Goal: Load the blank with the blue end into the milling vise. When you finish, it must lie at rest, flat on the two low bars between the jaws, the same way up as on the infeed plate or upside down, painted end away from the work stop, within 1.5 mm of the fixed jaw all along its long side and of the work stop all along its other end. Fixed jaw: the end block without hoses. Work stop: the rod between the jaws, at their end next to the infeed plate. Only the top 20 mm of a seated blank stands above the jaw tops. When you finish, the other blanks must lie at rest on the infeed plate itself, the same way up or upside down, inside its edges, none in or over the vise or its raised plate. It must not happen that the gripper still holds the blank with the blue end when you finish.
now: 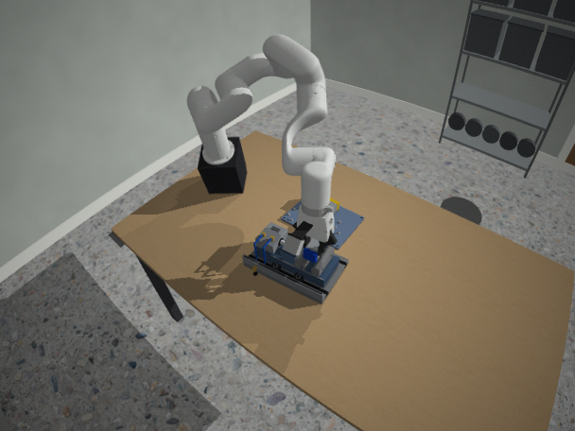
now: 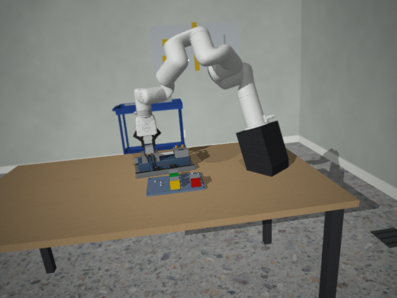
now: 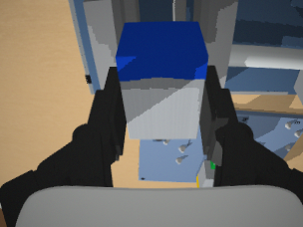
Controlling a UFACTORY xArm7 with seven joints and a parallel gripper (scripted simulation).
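The blue-ended blank is 2 cm below my hand. Round my hand: black work stop rod (1 cm behind, 5 cm to the left, 5 cm below); then moving jaw (3 cm behind, 6 cm below); then fixed jaw (3 cm ahead, 1 cm to the left, 6 cm below).
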